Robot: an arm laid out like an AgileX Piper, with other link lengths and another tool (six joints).
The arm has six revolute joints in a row. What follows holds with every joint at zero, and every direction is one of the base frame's.
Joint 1 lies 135.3 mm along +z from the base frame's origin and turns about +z.
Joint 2 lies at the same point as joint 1 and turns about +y.
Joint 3 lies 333.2 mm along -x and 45.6 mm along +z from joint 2 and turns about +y.
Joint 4 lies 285.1 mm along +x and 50.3 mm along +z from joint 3 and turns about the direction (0.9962, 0, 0.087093).
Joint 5 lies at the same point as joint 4 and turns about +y.
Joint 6 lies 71.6 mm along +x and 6.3 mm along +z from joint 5 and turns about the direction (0.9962, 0, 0.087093).
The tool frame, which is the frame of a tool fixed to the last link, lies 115.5 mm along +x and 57.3 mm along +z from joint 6; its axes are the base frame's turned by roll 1.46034, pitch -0.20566 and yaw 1.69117 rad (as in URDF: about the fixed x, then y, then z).
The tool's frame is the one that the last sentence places.
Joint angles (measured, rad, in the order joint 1, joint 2, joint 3, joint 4, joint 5, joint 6), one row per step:
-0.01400 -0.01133 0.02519 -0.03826 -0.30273 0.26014
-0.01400 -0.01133 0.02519 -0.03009 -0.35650 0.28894
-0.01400 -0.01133 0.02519 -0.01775 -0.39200 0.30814
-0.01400 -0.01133 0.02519 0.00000 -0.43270 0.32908
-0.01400 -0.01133 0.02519 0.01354 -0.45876 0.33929
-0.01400 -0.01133 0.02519 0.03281 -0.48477 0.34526
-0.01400 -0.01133 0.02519 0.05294 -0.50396 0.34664
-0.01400 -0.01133 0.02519 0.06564 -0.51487 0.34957
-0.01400 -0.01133 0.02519 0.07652 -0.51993 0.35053
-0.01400 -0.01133 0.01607 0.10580 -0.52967 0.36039
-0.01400 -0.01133 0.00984 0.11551 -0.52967 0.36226
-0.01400 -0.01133 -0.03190 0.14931 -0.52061 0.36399
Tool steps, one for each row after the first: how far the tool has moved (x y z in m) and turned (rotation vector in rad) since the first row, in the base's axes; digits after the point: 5 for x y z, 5 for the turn. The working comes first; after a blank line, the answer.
Tool pose at each row, in the base's axes (x y z in m, rotation vector in rad; the steps are taken from these numbers as rounded here):
0.11373 -0.00983 0.33665 1.09649 0.80806 1.79546
0.10756 -0.01161 0.34481 1.06195 0.75730 1.84829
0.10327 -0.01367 0.34990 1.04248 0.71808 1.88707
0.09814 -0.01657 0.35546 1.02076 0.67031 1.93190
0.09471 -0.01867 0.35886 1.00613 0.63915 1.95847
0.09118 -0.02140 0.36209 0.99268 0.60468 1.98391
0.08849 -0.02415 0.36428 0.98474 0.57505 2.00267
0.08695 -0.02601 0.36541 0.98174 0.55582 2.01564
0.08623 -0.02753 0.36580 0.98303 0.54244 2.02384
0.08318 -0.03191 0.36990 0.98338 0.49999 2.05432
0.08200 -0.03326 0.37216 0.98283 0.48678 2.06341
0.07498 -0.03748 0.38705 0.96650 0.43870 2.09636

-0.00617 -0.00178 0.00816 0.03376 -0.05390 0.01372
-0.01046 -0.00384 0.01325 0.06284 -0.08966 0.02360
-0.01559 -0.00674 0.01881 0.09849 -0.13085 0.03473
-0.01902 -0.00884 0.02221 0.12042 -0.15734 0.04047
-0.02255 -0.01157 0.02544 0.14418 -0.18400 0.04409
-0.02524 -0.01432 0.02763 0.16489 -0.20386 0.04497
-0.02678 -0.01618 0.02876 0.17982 -0.21525 0.04626
-0.02750 -0.01770 0.02915 0.19138 -0.22070 0.04646
-0.03055 -0.02208 0.03325 0.22872 -0.24074 0.05122
-0.03173 -0.02343 0.03551 0.23988 -0.24732 0.05253
-0.03875 -0.02765 0.05040 0.27411 -0.28088 0.05819

